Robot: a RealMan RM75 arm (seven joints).
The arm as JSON. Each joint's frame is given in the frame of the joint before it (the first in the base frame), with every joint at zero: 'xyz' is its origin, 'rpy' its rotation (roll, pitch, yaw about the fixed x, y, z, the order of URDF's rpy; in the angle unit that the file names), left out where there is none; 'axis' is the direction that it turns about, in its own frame. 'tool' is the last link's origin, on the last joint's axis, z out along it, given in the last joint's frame.
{
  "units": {
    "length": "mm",
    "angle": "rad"
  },
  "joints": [
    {
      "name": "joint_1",
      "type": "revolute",
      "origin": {
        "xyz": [
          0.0,
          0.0,
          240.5
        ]
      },
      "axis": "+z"
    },
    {
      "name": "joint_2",
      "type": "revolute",
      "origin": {
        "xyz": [
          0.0,
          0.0,
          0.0
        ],
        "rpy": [
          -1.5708,
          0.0,
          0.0
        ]
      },
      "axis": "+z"
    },
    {
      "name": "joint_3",
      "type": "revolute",
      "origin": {
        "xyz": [
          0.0,
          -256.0,
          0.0
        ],
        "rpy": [
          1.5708,
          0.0,
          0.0
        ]
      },
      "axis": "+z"
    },
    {
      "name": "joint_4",
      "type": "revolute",
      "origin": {
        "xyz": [
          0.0,
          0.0,
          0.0
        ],
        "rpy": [
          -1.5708,
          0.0,
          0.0
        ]
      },
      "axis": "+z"
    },
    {
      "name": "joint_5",
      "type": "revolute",
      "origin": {
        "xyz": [
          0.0,
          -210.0,
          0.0
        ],
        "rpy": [
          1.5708,
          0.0,
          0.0
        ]
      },
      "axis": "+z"
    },
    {
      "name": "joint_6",
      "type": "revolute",
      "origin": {
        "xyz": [
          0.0,
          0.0,
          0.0
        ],
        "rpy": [
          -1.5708,
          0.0,
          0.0
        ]
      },
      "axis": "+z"
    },
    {
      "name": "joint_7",
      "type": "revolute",
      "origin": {
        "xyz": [
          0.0,
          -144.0,
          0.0
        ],
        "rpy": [
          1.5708,
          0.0,
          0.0
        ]
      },
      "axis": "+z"
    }
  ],
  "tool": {
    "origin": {
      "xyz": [
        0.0,
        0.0,
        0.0
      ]
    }
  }
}
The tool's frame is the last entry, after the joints.
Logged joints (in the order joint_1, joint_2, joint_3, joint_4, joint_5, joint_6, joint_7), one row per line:
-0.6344, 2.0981, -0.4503, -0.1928, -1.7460, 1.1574, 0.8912
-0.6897, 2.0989, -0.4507, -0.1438, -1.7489, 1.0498, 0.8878
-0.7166, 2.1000, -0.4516, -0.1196, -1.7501, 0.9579, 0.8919
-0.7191, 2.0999, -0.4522, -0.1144, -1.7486, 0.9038, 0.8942
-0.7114, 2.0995, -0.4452, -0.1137, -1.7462, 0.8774, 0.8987
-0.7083, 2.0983, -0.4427, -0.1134, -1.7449, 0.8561, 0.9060
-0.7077, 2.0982, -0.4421, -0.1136, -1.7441, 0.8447, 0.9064
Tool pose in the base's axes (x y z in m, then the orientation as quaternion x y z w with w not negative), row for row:
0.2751, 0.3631, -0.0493, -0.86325, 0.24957, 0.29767, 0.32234
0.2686, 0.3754, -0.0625, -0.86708, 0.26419, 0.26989, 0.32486
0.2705, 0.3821, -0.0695, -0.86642, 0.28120, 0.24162, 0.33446
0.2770, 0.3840, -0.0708, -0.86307, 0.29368, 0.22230, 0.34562
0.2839, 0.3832, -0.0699, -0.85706, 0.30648, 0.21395, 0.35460
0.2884, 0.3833, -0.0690, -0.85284, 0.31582, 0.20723, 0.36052
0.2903, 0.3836, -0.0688, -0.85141, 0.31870, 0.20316, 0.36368
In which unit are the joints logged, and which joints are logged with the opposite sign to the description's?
The joints are logged in radians. Opposite sign: joint_1, joint_6.
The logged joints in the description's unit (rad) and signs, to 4 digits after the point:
0.6344, 2.0981, -0.4503, -0.1928, -1.7460, -1.1574, 0.8912
0.6897, 2.0989, -0.4507, -0.1438, -1.7489, -1.0498, 0.8878
0.7166, 2.1000, -0.4516, -0.1196, -1.7501, -0.9579, 0.8919
0.7191, 2.0999, -0.4522, -0.1144, -1.7486, -0.9038, 0.8942
0.7114, 2.0995, -0.4452, -0.1137, -1.7462, -0.8774, 0.8987
0.7083, 2.0983, -0.4427, -0.1134, -1.7449, -0.8561, 0.9060
0.7077, 2.0982, -0.4421, -0.1136, -1.7441, -0.8447, 0.9064

